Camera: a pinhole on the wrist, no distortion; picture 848 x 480 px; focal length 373.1 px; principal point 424.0 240.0 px. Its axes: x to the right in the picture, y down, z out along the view. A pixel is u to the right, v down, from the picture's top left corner.
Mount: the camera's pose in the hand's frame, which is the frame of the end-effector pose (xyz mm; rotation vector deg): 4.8 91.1 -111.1 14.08 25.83 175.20
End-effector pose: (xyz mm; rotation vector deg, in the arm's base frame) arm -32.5 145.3 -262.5 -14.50 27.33 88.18
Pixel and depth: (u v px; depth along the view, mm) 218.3 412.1 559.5
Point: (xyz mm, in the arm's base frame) 31.5 697.8 -47.3
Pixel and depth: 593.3 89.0 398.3
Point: -361.2 171.7 53.1
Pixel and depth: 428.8 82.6 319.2
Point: -321.2 271.9 -109.8
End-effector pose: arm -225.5 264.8 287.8 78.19 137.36 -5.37
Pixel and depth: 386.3 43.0 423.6
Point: 138.4 532.2 97.1
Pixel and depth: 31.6 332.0 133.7
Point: -225.2 444.8 237.1
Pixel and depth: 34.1 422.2 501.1
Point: -424.5 649.3 -257.9
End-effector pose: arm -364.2 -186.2 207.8 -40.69 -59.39 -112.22
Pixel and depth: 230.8 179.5 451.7
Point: -269.1 -179.8 687.0
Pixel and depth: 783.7 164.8 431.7
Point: 121.0 113.8 257.2
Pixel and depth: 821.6 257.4 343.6
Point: -9.9 93.5 199.4
